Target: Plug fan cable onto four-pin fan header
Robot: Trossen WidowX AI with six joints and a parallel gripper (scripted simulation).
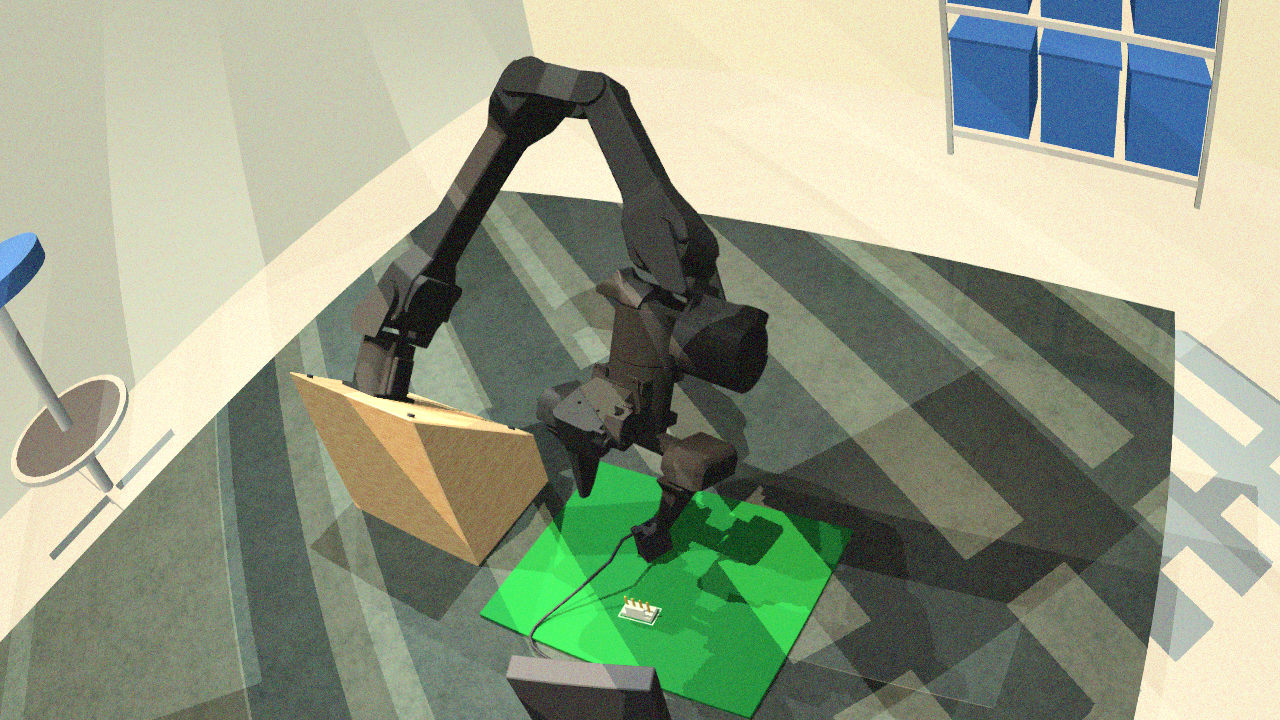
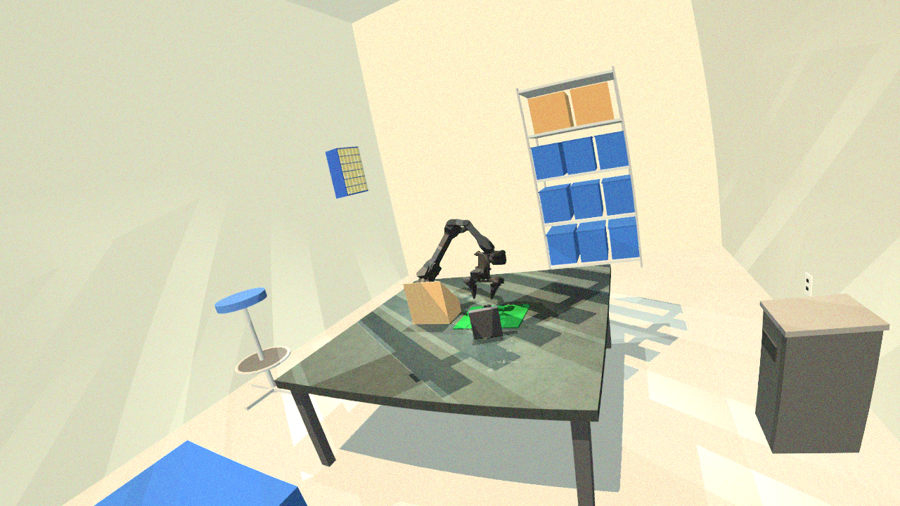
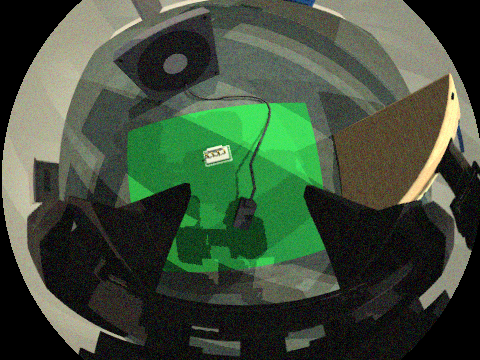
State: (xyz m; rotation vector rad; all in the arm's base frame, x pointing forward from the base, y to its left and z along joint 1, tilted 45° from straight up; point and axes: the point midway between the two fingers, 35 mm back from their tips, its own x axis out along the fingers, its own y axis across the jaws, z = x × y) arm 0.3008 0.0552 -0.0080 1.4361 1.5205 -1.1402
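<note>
My gripper tip is now 70 mm above the fan plug and 30 mm to the right of it. Round my gripper tip: dark fan: 170 mm to the right, 80 mm ahead, 30 mm below; green board: 100 mm below, 30 mm ahead; white four-pin header: 90 mm below, 50 mm to the right, 30 mm ahead.
</note>
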